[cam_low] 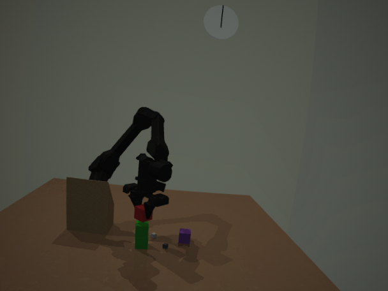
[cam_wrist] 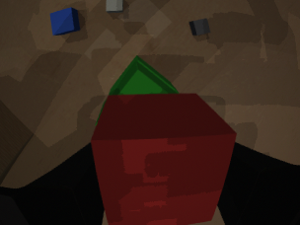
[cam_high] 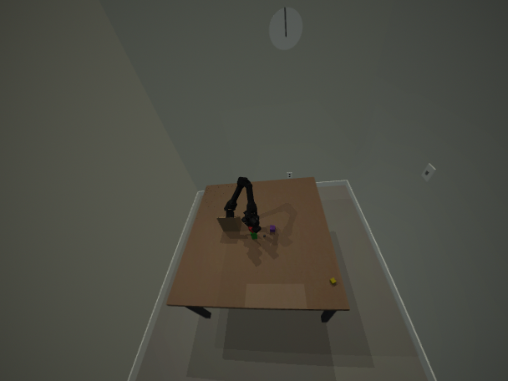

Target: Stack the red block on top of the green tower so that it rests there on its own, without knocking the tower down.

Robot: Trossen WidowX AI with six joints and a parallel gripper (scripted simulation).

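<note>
Now: gripper tip 11 cm to the right of the blue cube and 11 cm above it. From my gripper tip the other things lie so: red block: 2 cm above; then purple cube: 17 cm ahead, 6 cm to the left, 10 cm below; then yellow cube: 56 cm ahead, 41 cm to the right, 10 cm below.
</note>
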